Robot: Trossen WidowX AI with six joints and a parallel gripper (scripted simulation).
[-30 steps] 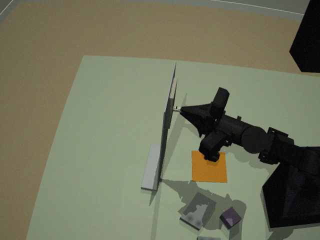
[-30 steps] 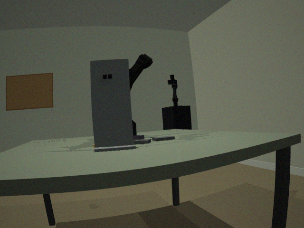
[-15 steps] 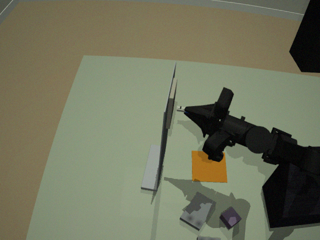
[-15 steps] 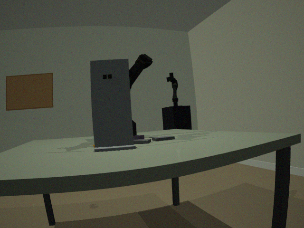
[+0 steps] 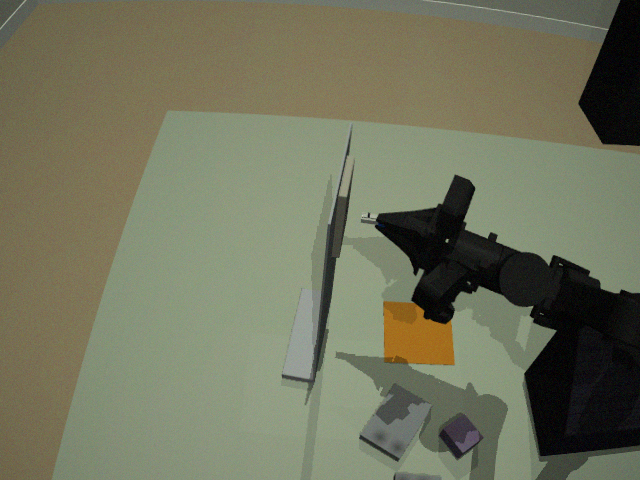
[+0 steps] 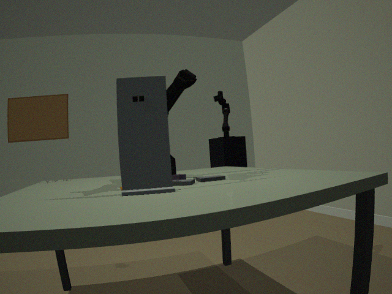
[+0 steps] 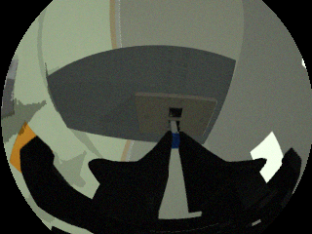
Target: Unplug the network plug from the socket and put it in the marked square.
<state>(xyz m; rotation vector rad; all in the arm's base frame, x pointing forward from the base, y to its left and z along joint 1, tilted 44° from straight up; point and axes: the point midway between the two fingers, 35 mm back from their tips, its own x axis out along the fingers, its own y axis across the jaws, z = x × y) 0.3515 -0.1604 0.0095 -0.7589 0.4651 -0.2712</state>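
Now: the orange marked square 12 cm behind my gripper tip, 1 cm to the right of it and 31 cm below it. The rest, counted from my gripper tip: network plug right at my gripper tip; grey upright panel 6 cm ahead, 2 cm to the right, 13 cm below; purple block 15 cm behind, 19 cm to the left, 29 cm below.
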